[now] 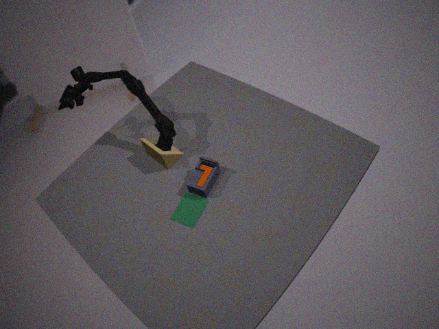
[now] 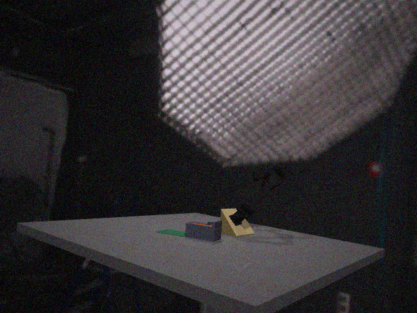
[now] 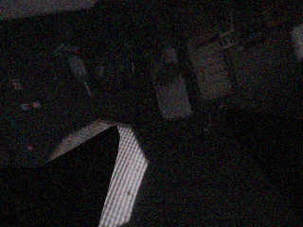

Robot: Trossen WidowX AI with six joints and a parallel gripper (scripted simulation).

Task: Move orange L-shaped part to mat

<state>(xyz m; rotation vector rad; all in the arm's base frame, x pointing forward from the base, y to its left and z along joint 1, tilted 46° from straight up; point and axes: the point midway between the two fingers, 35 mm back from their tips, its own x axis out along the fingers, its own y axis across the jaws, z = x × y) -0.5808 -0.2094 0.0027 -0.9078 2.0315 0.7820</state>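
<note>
Right now my gripper tip is 840 mm short of the orange L-shaped part, 160 mm to the right of it and 230 mm above it. Round my gripper tip: green mat: 870 mm ahead, 290 mm below.
</note>
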